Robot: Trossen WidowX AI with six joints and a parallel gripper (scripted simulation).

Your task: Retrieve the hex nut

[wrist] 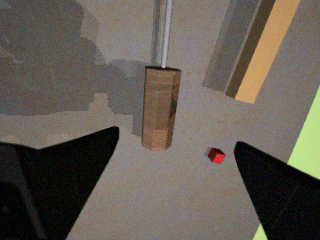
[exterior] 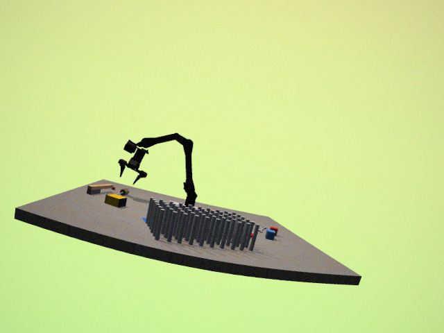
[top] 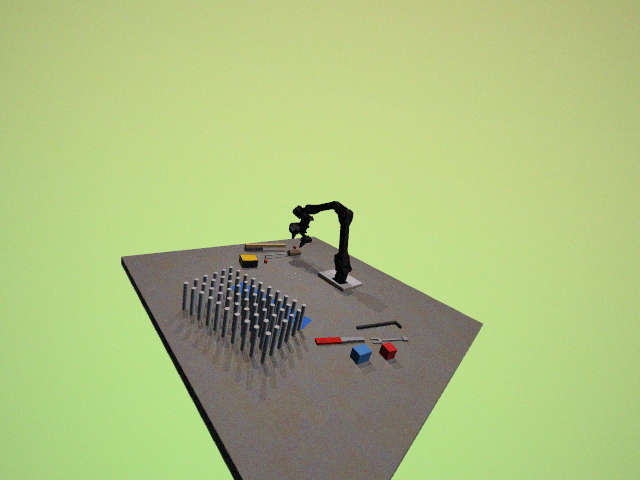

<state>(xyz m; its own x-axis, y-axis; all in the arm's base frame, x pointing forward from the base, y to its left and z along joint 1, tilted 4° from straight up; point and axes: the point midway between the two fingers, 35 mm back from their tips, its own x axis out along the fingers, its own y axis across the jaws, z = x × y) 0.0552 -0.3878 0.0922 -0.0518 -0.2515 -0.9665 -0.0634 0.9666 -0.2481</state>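
My gripper tip is now 110 mm short of the brown-handled tool, 70 mm above it and 10 mm to the right of it. Also, from my gripper tip: blue taped strip 430 mm to the left, 400 mm ahead, 80 mm below; then yellow block 340 mm ahead, 70 mm to the left, 60 mm below; then hex nut 540 mm to the left, 530 mm ahead, 80 mm below.
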